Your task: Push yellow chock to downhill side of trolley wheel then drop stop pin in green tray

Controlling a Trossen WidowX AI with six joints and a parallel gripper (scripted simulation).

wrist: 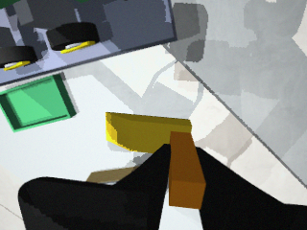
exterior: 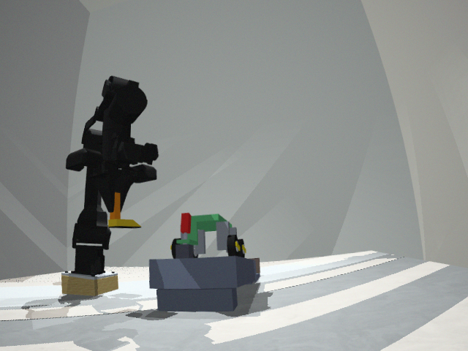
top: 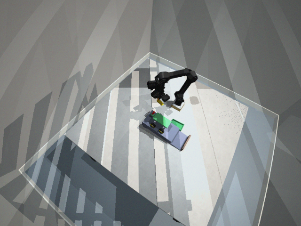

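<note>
My gripper tip is now 10 mm short of the yellow chock, 20 mm to the right of it and 10 mm above it. From my gripper tip the other things lie so: green trolley: 170 mm ahead, 100 mm to the left, 60 mm below; blue-grey ramp: 170 mm ahead, 110 mm to the left, 130 mm below; stop pin: 130 mm ahead, 10 mm to the left, 50 mm below.
</note>
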